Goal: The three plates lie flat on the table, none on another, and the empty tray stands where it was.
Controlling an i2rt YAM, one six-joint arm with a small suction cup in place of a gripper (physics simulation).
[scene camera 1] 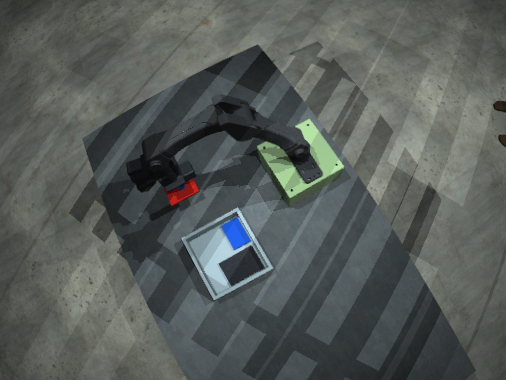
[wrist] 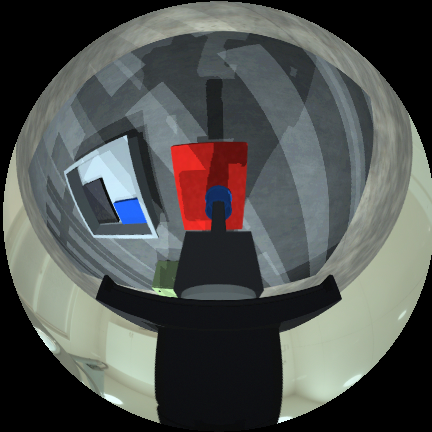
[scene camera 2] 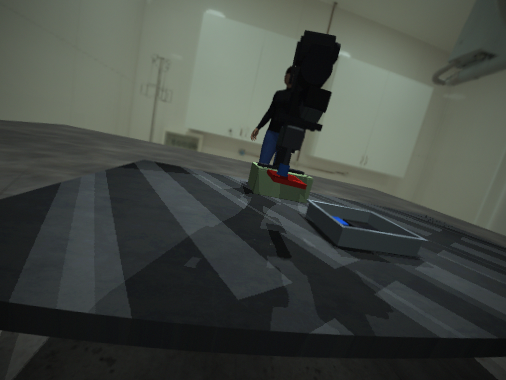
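There's a black plate, [scene camera 1: 245,263] and [wrist: 95,191], and it's resting on a grey tray, [scene camera 1: 208,246] and [wrist: 118,162]. As for my suction cup, [scene camera 2: 283,169] and [wrist: 217,192], it's holding a red plate [wrist: 197,166], and nothing else touches it.
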